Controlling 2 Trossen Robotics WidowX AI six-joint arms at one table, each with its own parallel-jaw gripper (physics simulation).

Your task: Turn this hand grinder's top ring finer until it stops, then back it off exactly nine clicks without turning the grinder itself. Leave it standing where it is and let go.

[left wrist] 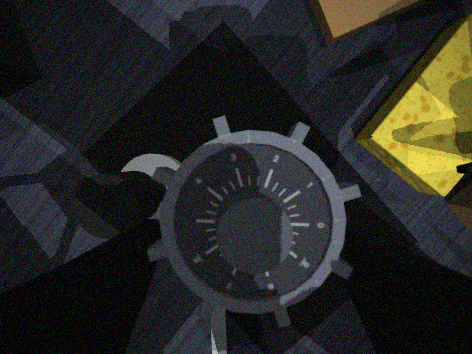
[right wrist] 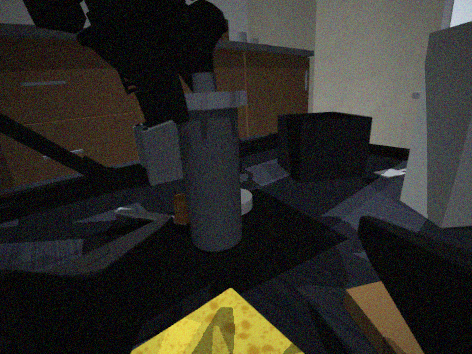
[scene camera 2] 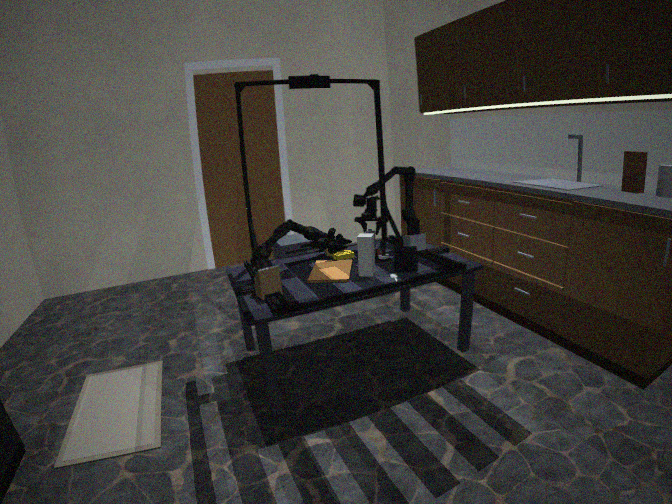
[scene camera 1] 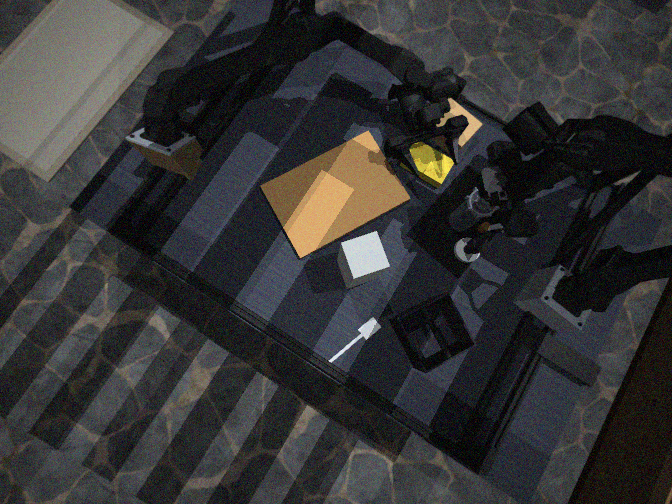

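Seen in the pictures: left gripper, between the fingertips: (left wrist: 246, 230) (right wrist: 200, 115) (scene camera 1: 483, 205); right gripper, between the fingertips: (left wrist: 445, 81) (right wrist: 266, 225) (scene camera 2: 349, 244) (scene camera 1: 437, 170); left arm's base, origin of its link: (right wrist: 162, 120) (scene camera 2: 414, 234) (scene camera 1: 570, 296); right arm's base, origin of its link: (scene camera 2: 265, 271) (scene camera 1: 162, 136).
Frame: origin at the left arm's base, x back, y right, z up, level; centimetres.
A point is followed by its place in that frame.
The grey hand grinder (scene camera 1: 476, 205) @(x -27.0, y 1.1, z 4.0 cm) (right wrist: 213, 182) @(x -28.7, y 3.6, z -3.0 cm) stands upright on a black mat (scene camera 1: 434, 230) @(x -29.4, y -3.2, z -10.3 cm) (left wrist: 227, 84) @(x -30.7, y -4.4, z -10.3 cm) (right wrist: 277, 246) @(x -30.9, y -1.6, z -10.3 cm) at the right of the table. Its toothed top ring (left wrist: 339, 225) @(x -28.3, y 4.4, z 4.2 cm) (right wrist: 215, 100) @(x -29.2, y 3.0, z 3.5 cm) frames a numbered dial in the left wrist view. My left gripper (scene camera 1: 484, 197) @(x -25.8, y 2.9, z 2.3 cm) comes down from above and is shut on the top ring; one dark finger shows beside the ring in the right wrist view. My right gripper (scene camera 1: 429, 137) is open and empty, low over a yellow sponge (scene camera 1: 431, 162) @(x -40.3, y 8.7, z -7.5 cm) (left wrist: 396, 130) @(x -36.8, y 6.9, z -7.5 cm) (right wrist: 217, 330) @(x -37.4, y 8.1, z -7.5 cm), apart from the grinder.
An orange board (scene camera 1: 334, 192) @(x -53.5, y -11.8, z -9.0 cm) lies mid-table, with a white box (scene camera 1: 364, 255) @(x -37.8, y -23.0, z 9.5 cm) (scene camera 2: 365, 255) @(x -39.3, y -25.8, z 0.3 cm) in front of it. A black open box (scene camera 1: 431, 332) @(x -15.5, y -22.7, z -10.1 cm) (right wrist: 326, 144) @(x -21.7, y -19.6, z -4.4 cm), a white scoop (scene camera 1: 356, 337) @(x -27.9, y -34.5, z -10.4 cm) and a small white roll (scene camera 1: 466, 250) @(x -21.1, y -3.2, z -7.4 cm) (left wrist: 147, 163) @(x -21.9, y -4.1, z -8.8 cm) lie near the grinder. A tan block (scene camera 1: 466, 122) lies behind the sponge.
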